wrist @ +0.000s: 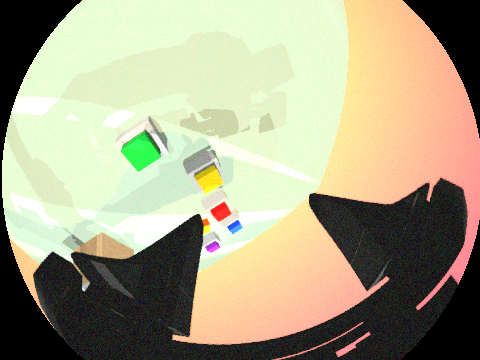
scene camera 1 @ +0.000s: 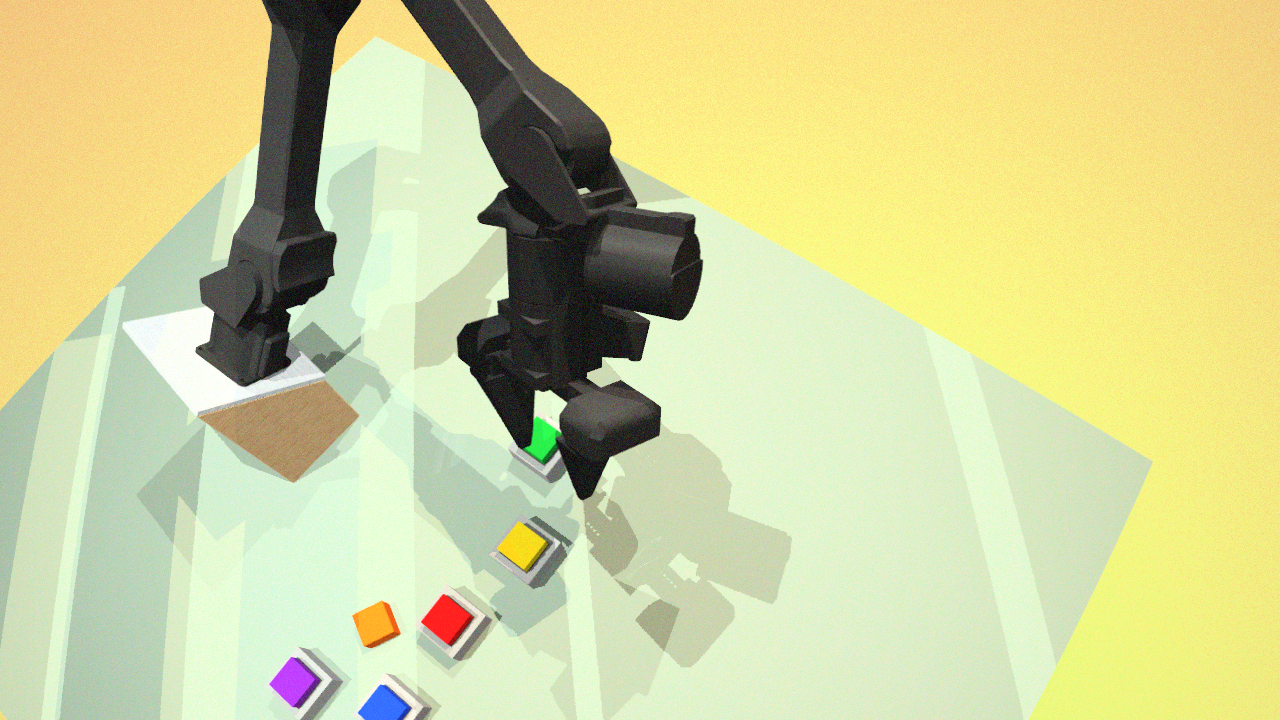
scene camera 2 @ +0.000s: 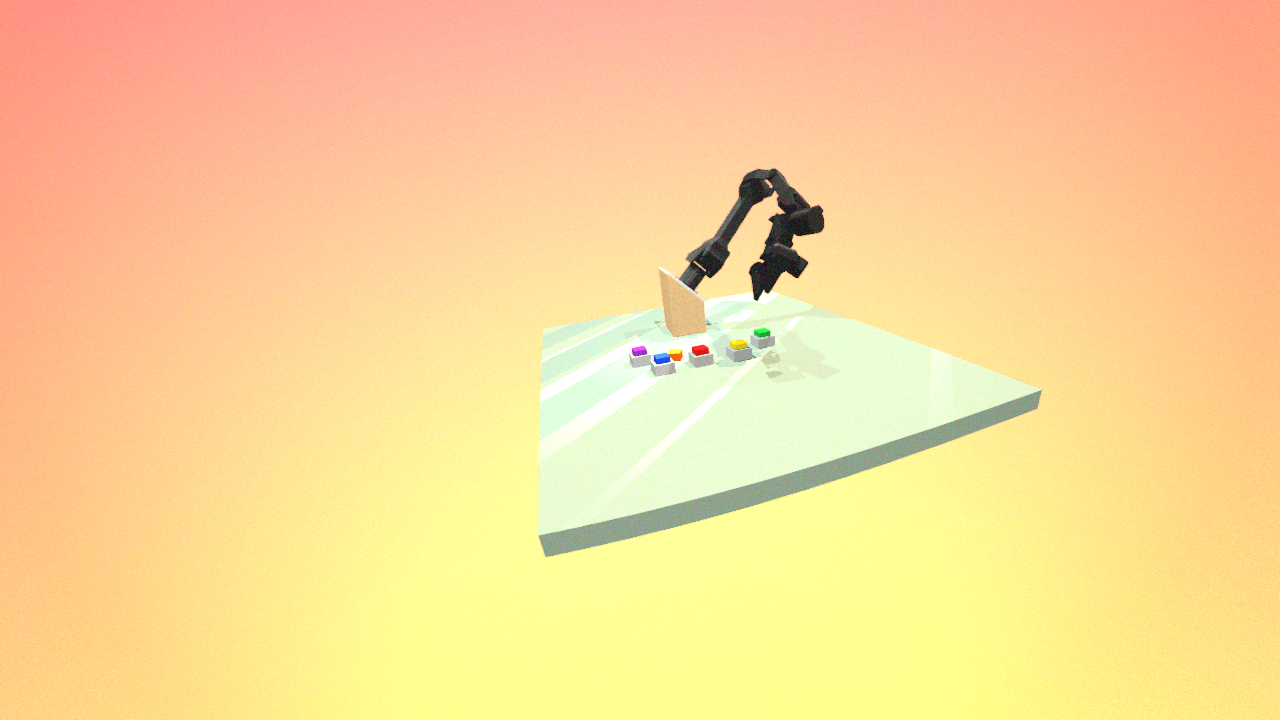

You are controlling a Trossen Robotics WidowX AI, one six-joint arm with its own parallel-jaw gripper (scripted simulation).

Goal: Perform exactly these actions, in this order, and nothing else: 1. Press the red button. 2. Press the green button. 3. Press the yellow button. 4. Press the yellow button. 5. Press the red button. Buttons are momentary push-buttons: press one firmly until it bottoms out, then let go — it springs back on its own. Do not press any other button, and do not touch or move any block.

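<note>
There is my gripper (scene camera 1: 553, 471), visible in the wrist view too, my gripper (wrist: 257, 210), and in scene camera 2 as well, my gripper (scene camera 2: 760, 297); my gripper is open and holds nothing. I see a green button (scene camera 1: 543, 445), and the wrist view also shows the green button (wrist: 141, 151). I also see a red button (scene camera 1: 447, 620) and a yellow button (scene camera 1: 523, 546). An orange block (scene camera 1: 376, 624) is in the scene too.
</note>
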